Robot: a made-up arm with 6 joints.
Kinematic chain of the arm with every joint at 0, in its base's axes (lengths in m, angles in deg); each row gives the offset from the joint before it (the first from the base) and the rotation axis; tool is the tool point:
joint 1: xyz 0 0 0.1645 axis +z
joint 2: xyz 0 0 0 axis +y
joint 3: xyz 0 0 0.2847 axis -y
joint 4: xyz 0 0 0 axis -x
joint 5: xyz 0.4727 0 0 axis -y
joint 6: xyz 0 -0.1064 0 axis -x
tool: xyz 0 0 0
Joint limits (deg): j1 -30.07..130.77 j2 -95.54..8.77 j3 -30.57..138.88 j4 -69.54..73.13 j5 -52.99..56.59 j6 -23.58..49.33
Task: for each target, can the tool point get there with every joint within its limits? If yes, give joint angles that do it. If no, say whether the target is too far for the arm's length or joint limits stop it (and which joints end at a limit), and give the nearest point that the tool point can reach.
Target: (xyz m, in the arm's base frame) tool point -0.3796 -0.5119 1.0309
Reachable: no: too far | nearest point -0.2714 -0.3659 0.7839 | short by 0.307 m
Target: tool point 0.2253 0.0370 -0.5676
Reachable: no: joint limits stop it (at a limit: joint 1, joint 2, joint 3) | nearest point 0.3386 -0.3378 -0.3057 | short by 0.471 m
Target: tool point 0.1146 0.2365 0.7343
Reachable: yes | joints 87.95 -24.16 15.77 4.63 -22.47 42.19
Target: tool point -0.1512 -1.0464 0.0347
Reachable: no: too far | nearest point -0.1092 -0.7555 0.0736 | short by 0.296 m
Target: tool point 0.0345 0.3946 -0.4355
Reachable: no: joint limits stop it (at a limit: joint 2, joint 3, joint 4) | nearest point 0.0303 0.3465 0.0691 | short by 0.507 m
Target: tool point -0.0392 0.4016 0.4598
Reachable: yes | joints 109.21 -16.82 -8.31 -26.63 -37.80 22.09
